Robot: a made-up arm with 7 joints. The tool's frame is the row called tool. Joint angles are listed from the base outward.
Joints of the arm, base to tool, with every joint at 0 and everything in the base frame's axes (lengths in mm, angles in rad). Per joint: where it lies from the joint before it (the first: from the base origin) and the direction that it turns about. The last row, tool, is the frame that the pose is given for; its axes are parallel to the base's.
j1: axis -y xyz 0 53.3 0
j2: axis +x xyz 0 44.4 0
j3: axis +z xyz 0 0 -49.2
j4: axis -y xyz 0 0 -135.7
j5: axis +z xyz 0 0 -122.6
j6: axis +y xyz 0 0 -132.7
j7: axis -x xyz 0 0 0
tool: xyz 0 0 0
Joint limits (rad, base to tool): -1.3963..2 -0.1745..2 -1.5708..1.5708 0..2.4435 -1.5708..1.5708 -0.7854..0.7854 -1.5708..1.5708
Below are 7 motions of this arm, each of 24 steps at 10 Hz.
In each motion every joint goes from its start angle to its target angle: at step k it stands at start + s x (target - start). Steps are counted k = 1, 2, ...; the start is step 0. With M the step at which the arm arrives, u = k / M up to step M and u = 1 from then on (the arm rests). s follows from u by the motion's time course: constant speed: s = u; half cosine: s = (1 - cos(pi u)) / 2; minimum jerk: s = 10 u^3 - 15 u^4 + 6 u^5.
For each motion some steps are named. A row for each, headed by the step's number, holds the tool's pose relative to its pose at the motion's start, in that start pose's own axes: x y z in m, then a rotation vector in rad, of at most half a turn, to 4 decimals.
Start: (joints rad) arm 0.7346 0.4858 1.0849 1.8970 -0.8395 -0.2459 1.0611
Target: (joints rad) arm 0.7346 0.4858 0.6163 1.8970 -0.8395 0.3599 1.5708
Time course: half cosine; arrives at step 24
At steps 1, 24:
1: 0.0004 -0.0001 -0.0003 -0.0033 -0.0002 0.0015
24: 0.0903 -0.0350 -0.0569 -0.8098 -0.0620 0.3017

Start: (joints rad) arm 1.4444 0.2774 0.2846 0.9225 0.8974 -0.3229 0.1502
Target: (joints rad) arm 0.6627 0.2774 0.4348 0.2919 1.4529 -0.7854 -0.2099
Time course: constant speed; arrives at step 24
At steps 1, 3, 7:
1: -0.0070 0.0141 0.0097 0.0637 0.0128 0.0003
3: -0.0191 0.0419 0.0313 0.1933 0.0348 -0.0041
7: -0.0352 0.0947 0.0825 0.4592 0.0642 -0.0339

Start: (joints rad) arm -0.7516 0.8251 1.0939 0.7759 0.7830 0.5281 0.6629
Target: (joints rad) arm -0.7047 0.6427 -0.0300 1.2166 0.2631 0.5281 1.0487
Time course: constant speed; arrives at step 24
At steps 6, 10, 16, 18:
6: -0.0383 -0.0357 -0.0386 -0.1396 0.3029 -0.2145
10: -0.0725 -0.0619 -0.0593 -0.2567 0.5050 -0.3430
16: -0.1341 -0.1040 -0.0777 -0.4652 0.8027 -0.5155
18: -0.1565 -0.1185 -0.0797 -0.5429 0.8995 -0.5678

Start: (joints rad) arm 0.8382 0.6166 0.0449 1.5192 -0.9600 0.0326 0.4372
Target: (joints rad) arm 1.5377 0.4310 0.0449 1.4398 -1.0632 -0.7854 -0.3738
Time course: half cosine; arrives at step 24
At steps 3, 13, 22, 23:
3: 0.0010 0.0065 -0.0012 0.0544 -0.0291 -0.0072
13: 0.0155 0.1007 -0.0026 0.8103 -0.4466 -0.0884
22: 0.0271 0.1763 0.0184 1.3801 -0.8244 -0.1352
23: 0.0274 0.1786 0.0193 1.3966 -0.8370 -0.1365

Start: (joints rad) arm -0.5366 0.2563 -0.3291 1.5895 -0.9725 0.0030 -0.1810
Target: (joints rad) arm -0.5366 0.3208 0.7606 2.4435 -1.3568 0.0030 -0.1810
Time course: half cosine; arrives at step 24
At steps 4, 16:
4: -0.0078 0.0225 -0.0028 0.0869 0.0233 -0.0379
16: -0.0337 0.2316 0.0741 0.8942 0.3147 -0.6529

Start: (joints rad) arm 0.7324 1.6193 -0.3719 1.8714 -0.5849 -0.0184 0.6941
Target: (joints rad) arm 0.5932 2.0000 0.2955 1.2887 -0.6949 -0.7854 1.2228
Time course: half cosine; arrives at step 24
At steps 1, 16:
1: -0.0010 0.0001 0.0002 -0.0026 0.0018 -0.0019
16: -0.1515 0.0319 0.0970 -0.4710 0.3136 -0.2381

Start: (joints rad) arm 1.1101 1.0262 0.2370 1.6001 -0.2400 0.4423 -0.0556
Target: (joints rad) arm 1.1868 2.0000 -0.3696 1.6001 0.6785 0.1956 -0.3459
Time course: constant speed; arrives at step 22
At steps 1, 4, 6, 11, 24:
1: 0.0032 0.0018 -0.0009 -0.0072 -0.0286 -0.0081
4: 0.0109 0.0067 -0.0031 -0.0329 -0.1014 -0.0336
6: 0.0144 0.0097 -0.0041 -0.0520 -0.1387 -0.0514
11: 0.0172 0.0178 -0.0057 -0.0996 -0.1916 -0.0968
24: -0.0005 0.0524 -0.0059 -0.1283 -0.1189 -0.1877

